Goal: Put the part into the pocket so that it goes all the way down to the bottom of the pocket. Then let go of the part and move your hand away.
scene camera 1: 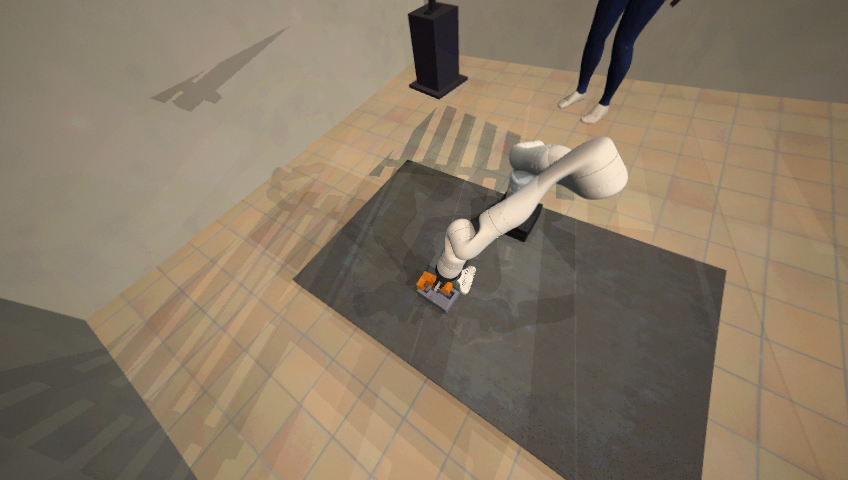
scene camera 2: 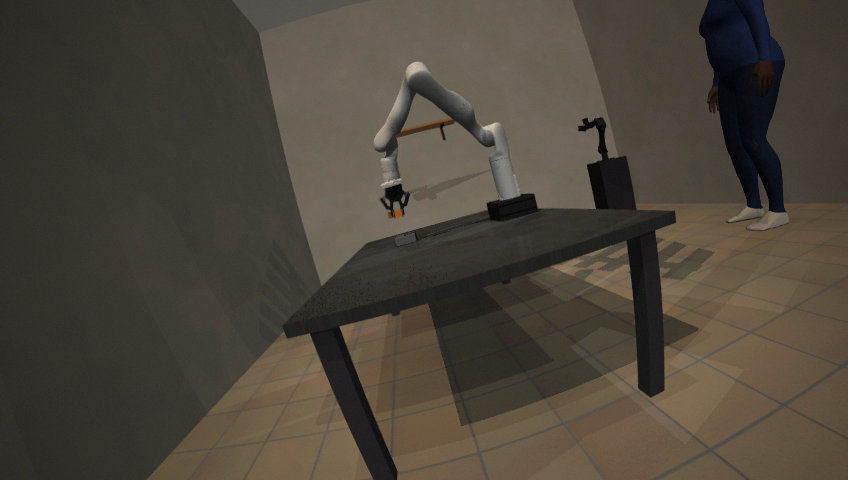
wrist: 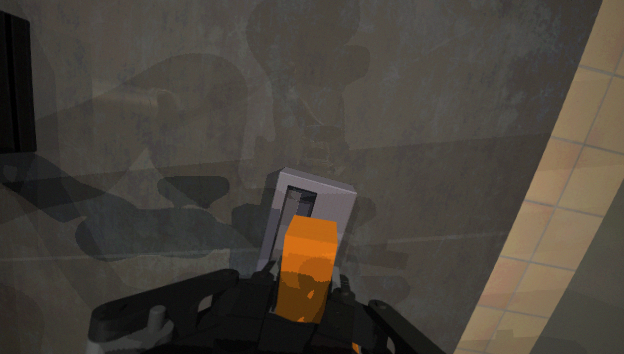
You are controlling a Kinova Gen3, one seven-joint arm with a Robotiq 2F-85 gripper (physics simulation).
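Places are measured from the arm's base along level axes (x ahead, y left, z up), in millimetres.
Pixels of known places: gripper, fingertip midpoint: [scene camera 1: 439, 285] [scene camera 2: 398, 216] [wrist: 307, 273]; arm's base, link origin: [scene camera 2: 509, 198].
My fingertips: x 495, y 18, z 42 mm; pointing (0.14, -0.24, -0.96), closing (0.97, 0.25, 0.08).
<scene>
For each thing: its top centre in the pictures, then the offset to it from my fingertips. "spot": a spot on its surface instead. Level surfaces: height alone.
- orange part, top centre: [wrist: 323, 323] [scene camera 1: 434, 283] [scene camera 2: 393, 210] dx +16, dy -6, dz +32 mm
- grey-lavender block, top centre: [wrist: 302, 238] [scene camera 1: 437, 291] [scene camera 2: 405, 234] dx -5, dy -20, dz -85 mm
- pocket, surface spot: [wrist: 301, 199] spot: dx -23, dy +13, dz -116 mm
- dark table, surface height: dz -121 mm
The orange part [scene camera 1: 426, 280] [scene camera 2: 395, 214] [wrist: 309, 250] is a blocky piece held between the fingers of my gripper [scene camera 1: 438, 286] [scene camera 2: 395, 212] [wrist: 307, 273], which is shut on it. The grey-lavender block [scene camera 1: 445, 301] [scene camera 2: 406, 239] [wrist: 336, 202] with the pocket [wrist: 301, 199] rests on the table. In scene camera 2 a clear gap shows between the part and the block below, so the part is outside the pocket. In the wrist view the part covers the lower right of the pocket; the pocket's dark far end shows beyond it. Its near end is hidden.
The dark table [scene camera 1: 624, 356] [scene camera 2: 476, 261] [wrist: 450, 100] carries the arm's black base [scene camera 1: 525, 228] [scene camera 2: 511, 206] [wrist: 17, 85]. The table's edge shows at the right of the wrist view. A dark pedestal [scene camera 1: 437, 53] [scene camera 2: 612, 181] and a person [scene camera 1: 621, 53] [scene camera 2: 749, 118] stand beyond the table.
</scene>
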